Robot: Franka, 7 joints.
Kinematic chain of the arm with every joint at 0, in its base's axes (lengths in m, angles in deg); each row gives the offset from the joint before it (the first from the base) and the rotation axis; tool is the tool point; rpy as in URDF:
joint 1: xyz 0 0 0.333 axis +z
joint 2: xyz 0 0 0 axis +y
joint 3: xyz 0 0 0.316 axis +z
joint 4: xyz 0.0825 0 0 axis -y
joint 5: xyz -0.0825 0 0.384 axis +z
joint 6: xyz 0 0 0 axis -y
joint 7: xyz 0.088 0 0 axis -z
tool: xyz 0 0 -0.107 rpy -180 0 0
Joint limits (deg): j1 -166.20..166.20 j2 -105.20..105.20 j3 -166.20..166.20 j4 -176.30..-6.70 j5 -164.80..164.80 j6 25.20..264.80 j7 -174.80..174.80
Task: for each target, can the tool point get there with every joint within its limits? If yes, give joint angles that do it. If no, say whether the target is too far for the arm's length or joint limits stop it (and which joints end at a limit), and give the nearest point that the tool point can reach.
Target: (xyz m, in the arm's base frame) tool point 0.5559 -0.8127 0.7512
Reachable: no: too far | nearest point 0.4458 -0.6517 0.6684 | short by 0.212 m
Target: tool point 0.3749 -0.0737 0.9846
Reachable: yes | joints 99.25 -8.75 -97.25 -68.18 -5.45 229.51 64.49
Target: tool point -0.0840 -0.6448 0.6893
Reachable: yes | joints -116.97 62.91 106.21 -50.60 10.26 242.83 75.67
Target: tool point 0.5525 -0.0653 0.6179
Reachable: yes | joints -10.16 -4.78 -4.94 -105.86 -106.22 179.04 81.81
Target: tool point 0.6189 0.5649 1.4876
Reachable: no: too far | nearest point 0.3722 0.3397 1.0273 | short by 0.569 m
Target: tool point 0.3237 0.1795 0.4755
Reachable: yes | joints -18.18 -46.00 47.18 -143.81 -14.82 108.44 -95.90
